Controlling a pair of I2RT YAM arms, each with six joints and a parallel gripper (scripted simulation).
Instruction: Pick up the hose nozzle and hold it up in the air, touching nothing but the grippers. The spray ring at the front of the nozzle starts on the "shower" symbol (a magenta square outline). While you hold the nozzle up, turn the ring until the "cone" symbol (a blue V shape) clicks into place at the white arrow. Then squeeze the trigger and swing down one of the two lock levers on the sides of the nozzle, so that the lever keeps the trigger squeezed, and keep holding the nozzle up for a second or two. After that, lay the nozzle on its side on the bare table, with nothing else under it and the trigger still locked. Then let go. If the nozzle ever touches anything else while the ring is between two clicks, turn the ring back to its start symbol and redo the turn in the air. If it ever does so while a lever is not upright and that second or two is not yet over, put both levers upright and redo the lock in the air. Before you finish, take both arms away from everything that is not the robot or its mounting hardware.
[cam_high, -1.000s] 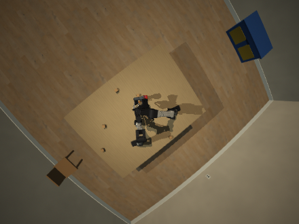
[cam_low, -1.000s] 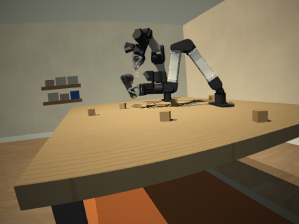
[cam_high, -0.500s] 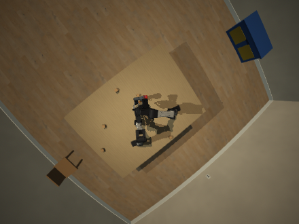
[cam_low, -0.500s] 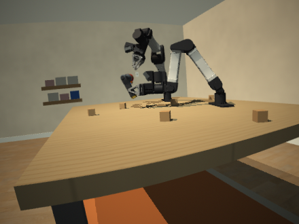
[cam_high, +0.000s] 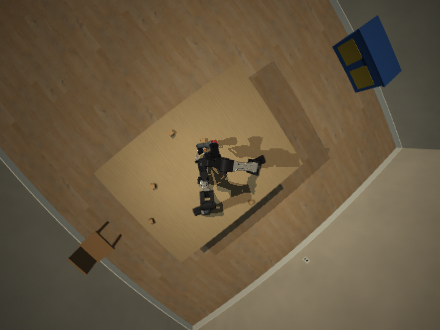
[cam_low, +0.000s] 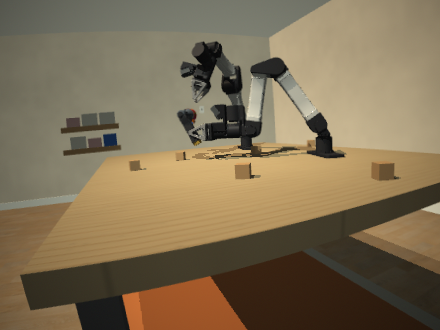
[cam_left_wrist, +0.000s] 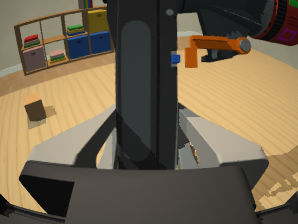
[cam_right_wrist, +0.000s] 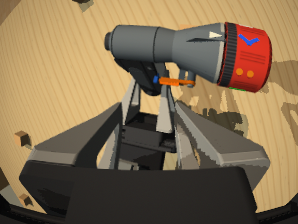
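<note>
The pale trigger is 2 cm to the right of my left hand and 2 cm above it. Also, from my left hand: red spray ring (3 cm behind, 10 cm to the right, 8 cm above).
</note>
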